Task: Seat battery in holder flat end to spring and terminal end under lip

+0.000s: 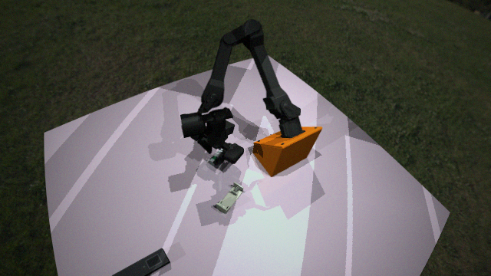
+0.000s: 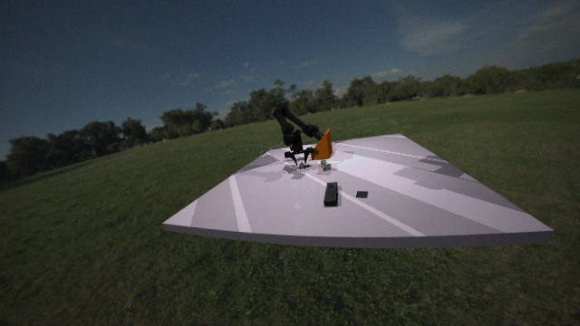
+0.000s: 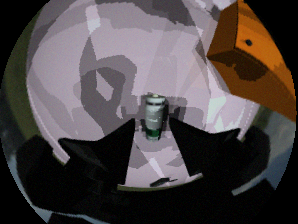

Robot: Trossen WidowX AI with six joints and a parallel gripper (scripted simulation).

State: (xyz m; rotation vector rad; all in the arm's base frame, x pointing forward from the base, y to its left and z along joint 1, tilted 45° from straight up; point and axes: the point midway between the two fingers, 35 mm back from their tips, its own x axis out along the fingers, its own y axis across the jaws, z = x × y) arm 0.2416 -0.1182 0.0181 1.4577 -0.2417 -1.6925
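Now: gripper tip right at the battery. Also, from my gripper tip: remote battery door (38 cm to the left, 35 cm ahead, 1 cm below); then black remote (35 cm ahead, 26 cm to the left).
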